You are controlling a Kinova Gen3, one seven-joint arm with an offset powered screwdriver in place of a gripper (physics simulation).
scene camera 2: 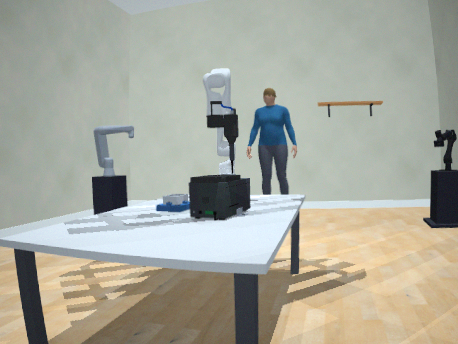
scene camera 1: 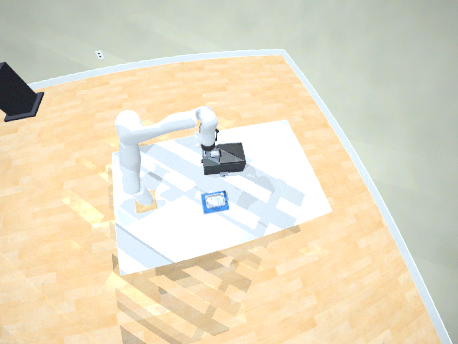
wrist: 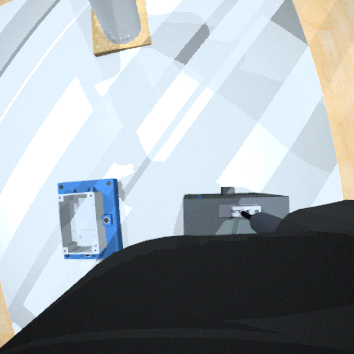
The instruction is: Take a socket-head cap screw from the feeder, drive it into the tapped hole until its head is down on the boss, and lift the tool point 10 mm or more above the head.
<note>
In view: a blue fixture plate (wrist: 110,199).
</note>
